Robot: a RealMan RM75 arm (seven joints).
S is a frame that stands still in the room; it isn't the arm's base.
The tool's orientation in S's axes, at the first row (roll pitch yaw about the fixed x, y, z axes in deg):
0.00, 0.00, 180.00
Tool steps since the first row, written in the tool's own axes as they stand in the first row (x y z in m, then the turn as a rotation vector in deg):
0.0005, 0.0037, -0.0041, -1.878, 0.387, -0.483
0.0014, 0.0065, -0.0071, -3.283, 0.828, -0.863
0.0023, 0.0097, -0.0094, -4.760, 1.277, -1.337
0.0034, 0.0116, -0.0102, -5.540, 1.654, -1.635
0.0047, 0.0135, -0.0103, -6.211, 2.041, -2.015
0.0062, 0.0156, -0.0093, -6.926, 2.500, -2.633
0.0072, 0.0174, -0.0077, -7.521, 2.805, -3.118
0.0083, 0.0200, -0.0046, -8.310, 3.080, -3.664
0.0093, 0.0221, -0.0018, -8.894, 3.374, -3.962
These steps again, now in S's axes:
-0.0005, -0.0037, -0.0041, 1.878, -0.387, -0.483
-0.0014, -0.0065, -0.0071, 3.283, -0.828, -0.863
-0.0023, -0.0097, -0.0094, 4.760, -1.277, -1.337
-0.0034, -0.0116, -0.0102, 5.540, -1.654, -1.635
-0.0047, -0.0135, -0.0103, 6.211, -2.041, -2.015
-0.0062, -0.0156, -0.0093, 6.926, -2.500, -2.633
-0.0072, -0.0174, -0.0077, 7.521, -2.805, -3.118
-0.0083, -0.0200, -0.0046, 8.310, -3.080, -3.664
-0.0093, -0.0221, -0.0018, 8.894, -3.374, -3.962

